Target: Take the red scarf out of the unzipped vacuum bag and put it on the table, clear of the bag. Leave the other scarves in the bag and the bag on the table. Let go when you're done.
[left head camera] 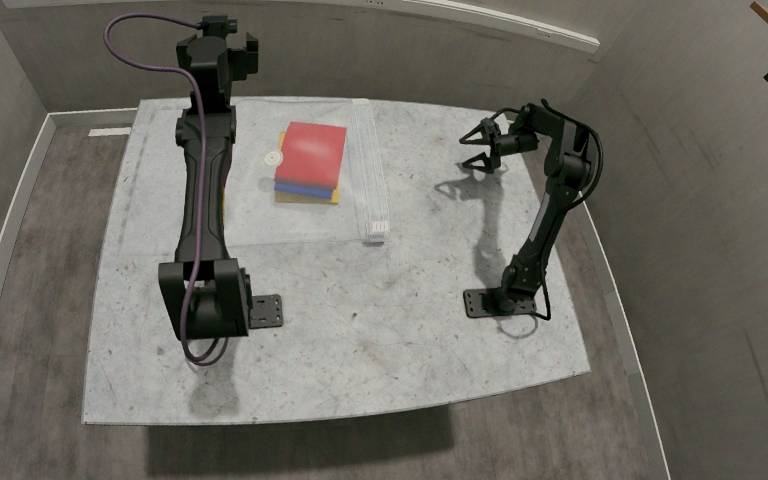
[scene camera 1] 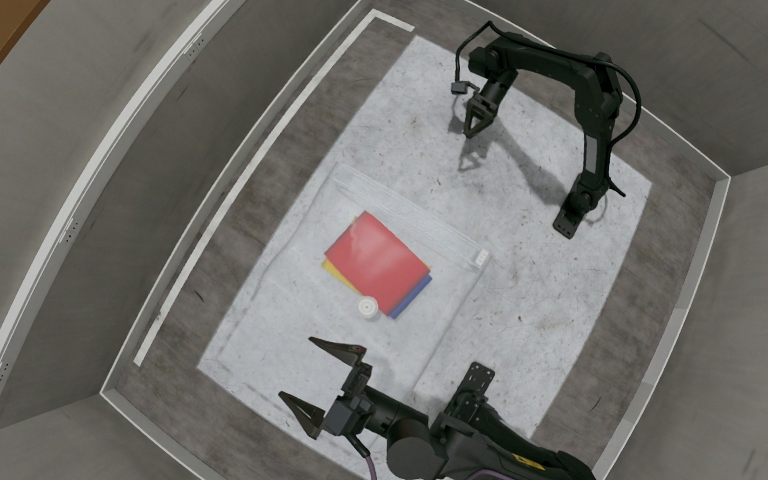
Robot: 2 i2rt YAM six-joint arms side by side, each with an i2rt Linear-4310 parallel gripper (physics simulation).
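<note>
The clear vacuum bag (left head camera: 370, 169) (scene camera 1: 408, 211) lies flat on the table, its zip edge toward the right arm. Inside it, the red scarf (left head camera: 311, 155) (scene camera 1: 376, 263) lies folded on top of the stack. The blue scarf (left head camera: 303, 190) (scene camera 1: 412, 296) and the yellow scarf (left head camera: 287, 198) (scene camera 1: 338, 275) show at its edges beneath. My left gripper (scene camera 1: 295, 365) is open and empty, raised over the bag's far-left part; in the left head camera its fingers are partly hidden by its own wrist. My right gripper (left head camera: 462, 152) (scene camera 1: 467, 134) is open and empty above the table, beyond the zip edge, apart from the bag.
A round white valve (left head camera: 272, 158) (scene camera 1: 367, 306) sits on the bag beside the stack. A white zip slider (left head camera: 378, 227) (scene camera 1: 481, 258) is at the near end of the zip edge. The left arm (left head camera: 205, 186) reaches across the bag's left part. Both arm bases stand on the table (left head camera: 339, 362).
</note>
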